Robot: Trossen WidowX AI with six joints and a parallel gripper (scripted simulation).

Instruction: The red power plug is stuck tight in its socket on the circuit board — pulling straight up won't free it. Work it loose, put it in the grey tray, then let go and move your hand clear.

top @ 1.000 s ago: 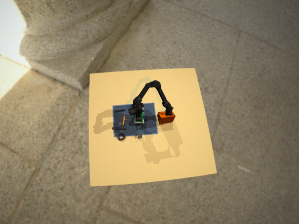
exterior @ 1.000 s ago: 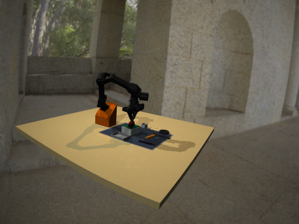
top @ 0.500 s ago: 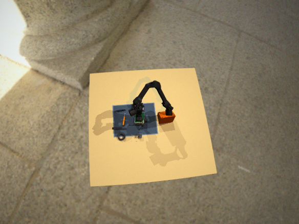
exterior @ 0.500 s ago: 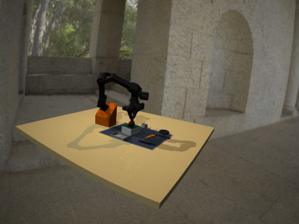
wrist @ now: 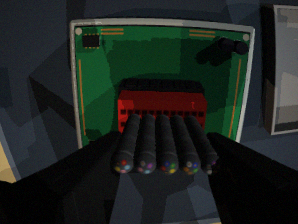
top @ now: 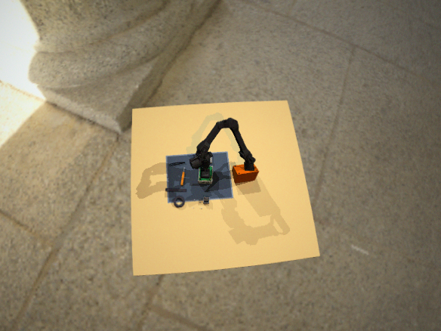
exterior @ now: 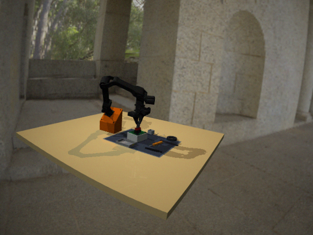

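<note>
Right now my gripper tip is 30 mm above the red power plug. From my gripper tip the other things lie so: blue mat 120 mm below, 50 mm ahead, 10 mm to the left; then black bar 210 mm ahead, 110 mm to the left, 110 mm below.
</note>
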